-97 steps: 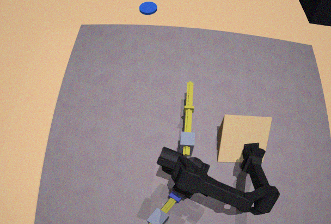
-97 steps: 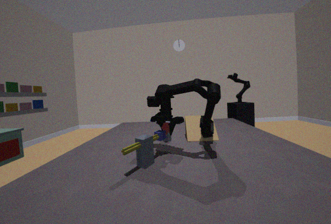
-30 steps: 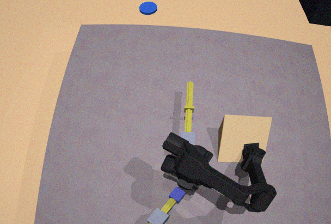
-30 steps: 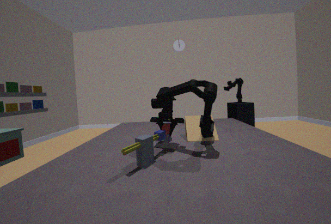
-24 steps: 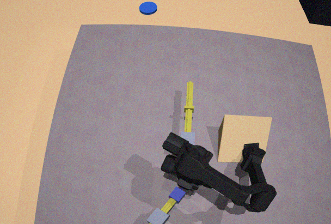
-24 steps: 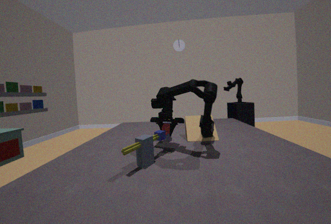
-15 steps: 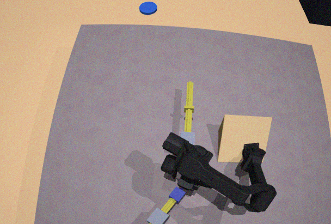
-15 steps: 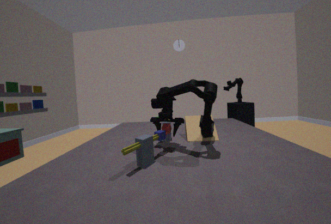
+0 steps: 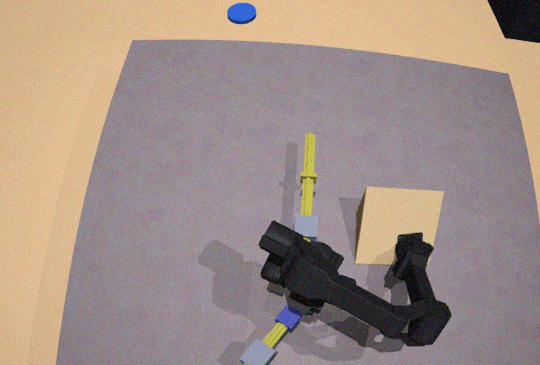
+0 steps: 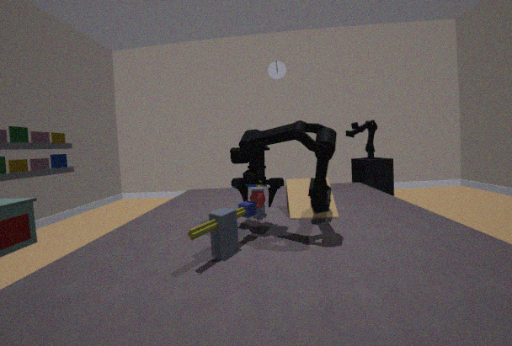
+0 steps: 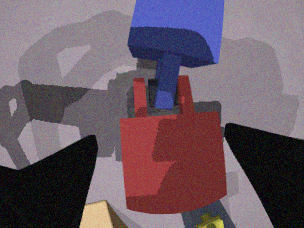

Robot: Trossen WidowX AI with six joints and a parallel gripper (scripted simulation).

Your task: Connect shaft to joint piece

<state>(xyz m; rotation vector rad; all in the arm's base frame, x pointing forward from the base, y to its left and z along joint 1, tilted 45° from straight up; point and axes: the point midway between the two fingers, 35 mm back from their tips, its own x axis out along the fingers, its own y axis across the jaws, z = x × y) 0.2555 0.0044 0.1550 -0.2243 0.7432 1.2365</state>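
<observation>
The red joint piece lies 2 cm above my gripper tip.
</observation>
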